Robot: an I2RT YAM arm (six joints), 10 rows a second.
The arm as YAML. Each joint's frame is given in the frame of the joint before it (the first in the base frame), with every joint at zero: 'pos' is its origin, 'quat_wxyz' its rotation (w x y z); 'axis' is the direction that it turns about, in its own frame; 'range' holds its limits. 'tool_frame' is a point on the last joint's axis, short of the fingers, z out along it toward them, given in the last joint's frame.
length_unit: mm
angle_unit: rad
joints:
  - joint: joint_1
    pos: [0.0, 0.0, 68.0]
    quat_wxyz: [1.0, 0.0, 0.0, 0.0]
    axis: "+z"
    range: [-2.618, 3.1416]
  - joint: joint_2
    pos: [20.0, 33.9, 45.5]
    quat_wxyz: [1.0, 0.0, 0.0, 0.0]
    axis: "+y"
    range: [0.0, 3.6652]
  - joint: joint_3
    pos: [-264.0, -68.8, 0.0]
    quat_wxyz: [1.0, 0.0, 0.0, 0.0]
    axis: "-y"
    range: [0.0, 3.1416]
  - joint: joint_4
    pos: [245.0, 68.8, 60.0]
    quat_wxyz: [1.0, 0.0, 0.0, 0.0]
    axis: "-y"
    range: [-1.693, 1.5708]
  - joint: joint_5
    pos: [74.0, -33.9, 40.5]
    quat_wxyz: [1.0, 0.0, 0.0, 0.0]
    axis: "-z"
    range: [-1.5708, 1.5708]
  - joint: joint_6
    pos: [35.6, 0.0, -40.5]
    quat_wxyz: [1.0, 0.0, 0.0, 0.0]
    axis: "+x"
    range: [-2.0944, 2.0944]
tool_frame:
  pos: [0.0, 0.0, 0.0]
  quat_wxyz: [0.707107, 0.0, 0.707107, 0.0]
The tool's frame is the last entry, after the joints.
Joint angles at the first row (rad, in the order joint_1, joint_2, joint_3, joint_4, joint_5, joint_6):
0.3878, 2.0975, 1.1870, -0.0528, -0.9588, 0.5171
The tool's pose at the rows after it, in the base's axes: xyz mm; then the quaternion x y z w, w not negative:
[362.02 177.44 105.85 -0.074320 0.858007 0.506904 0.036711]
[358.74 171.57 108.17 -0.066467 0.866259 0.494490 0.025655]
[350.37 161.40 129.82 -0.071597 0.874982 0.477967 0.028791]
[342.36 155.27 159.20 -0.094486 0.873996 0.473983 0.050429]
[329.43 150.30 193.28 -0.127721 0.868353 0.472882 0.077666]
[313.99 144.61 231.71 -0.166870 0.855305 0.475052 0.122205]
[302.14 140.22 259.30 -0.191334 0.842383 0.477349 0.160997]
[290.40 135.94 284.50 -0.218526 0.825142 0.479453 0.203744]
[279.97 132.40 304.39 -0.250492 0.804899 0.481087 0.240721]
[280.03 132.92 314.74 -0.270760 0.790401 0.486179 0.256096]
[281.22 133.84 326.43 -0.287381 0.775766 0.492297 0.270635]
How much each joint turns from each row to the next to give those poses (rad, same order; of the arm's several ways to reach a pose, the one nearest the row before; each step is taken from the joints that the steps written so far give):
-0.0042, 0.0000, -0.0001, -0.0282, 0.0038, -0.0004
-0.0099, -0.0164, 0.0001, -0.0722, 0.0133, -0.0252
-0.0153, -0.0797, -0.0069, -0.1221, 0.0252, -0.0591
-0.0073, -0.0927, -0.0004, -0.0823, 0.0099, -0.0572
-0.0003, -0.1091, 0.0000, -0.0836, 0.0038, -0.0652
0.0000, -0.1232, 0.0000, -0.0519, 0.0016, -0.0573
0.0000, -0.0889, 0.0000, -0.0118, 0.0022, -0.0221
0.0000, -0.0812, 0.0000, 0.0054, -0.0007, -0.0248
0.0000, -0.0622, 0.0038, 0.0022, -0.0114, -0.0427
0.0000, -0.0050, 0.0267, -0.0015, -0.0218, -0.0282
0.0000, 0.0000, 0.0347, 0.0004, -0.0221, -0.0168

